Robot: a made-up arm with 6 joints.
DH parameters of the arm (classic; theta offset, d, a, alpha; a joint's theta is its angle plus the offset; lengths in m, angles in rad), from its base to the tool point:
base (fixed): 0 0 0 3.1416
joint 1: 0 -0.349 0.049 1.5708
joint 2: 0 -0.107 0.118 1.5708
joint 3: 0 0.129 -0.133 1.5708
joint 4: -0.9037 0 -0.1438 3.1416
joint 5: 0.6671 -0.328 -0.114 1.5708
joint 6: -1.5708 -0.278 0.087 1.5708
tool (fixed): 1.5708 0.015 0 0
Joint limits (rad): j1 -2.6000..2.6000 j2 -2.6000..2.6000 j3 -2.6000..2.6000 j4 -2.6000..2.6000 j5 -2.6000..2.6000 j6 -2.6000..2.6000
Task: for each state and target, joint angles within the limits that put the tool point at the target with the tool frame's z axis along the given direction. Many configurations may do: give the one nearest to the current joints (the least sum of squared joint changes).
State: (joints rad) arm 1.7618 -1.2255 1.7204 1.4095 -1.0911 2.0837
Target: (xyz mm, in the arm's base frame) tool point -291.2 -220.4 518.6 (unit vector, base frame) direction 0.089 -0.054 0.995
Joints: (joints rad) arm 2.5277 -0.5769 1.8160 1.8063 -1.3711 2.6000
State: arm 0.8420 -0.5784 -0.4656 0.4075 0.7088 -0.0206
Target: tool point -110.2 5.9 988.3 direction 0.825 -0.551 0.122
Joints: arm 0.6595 0.4177 -0.9257 0.3658 1.0948 -0.8120
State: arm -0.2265 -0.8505 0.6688 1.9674 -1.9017 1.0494
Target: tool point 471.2 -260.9 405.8 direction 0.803 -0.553 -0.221
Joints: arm -0.6804 -1.1472 0.2317 1.1099 -1.3123 1.0976
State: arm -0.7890 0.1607 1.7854 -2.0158 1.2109 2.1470
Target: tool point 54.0 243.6 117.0 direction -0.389 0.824 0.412
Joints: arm -0.6050 0.4371 2.3644 -2.4037 1.7238 2.4817
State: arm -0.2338 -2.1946 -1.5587 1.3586 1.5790 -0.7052
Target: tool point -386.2 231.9 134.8 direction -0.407 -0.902 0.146
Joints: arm -0.3935 -1.7903 -1.8994 1.4994 2.1796 -0.5259
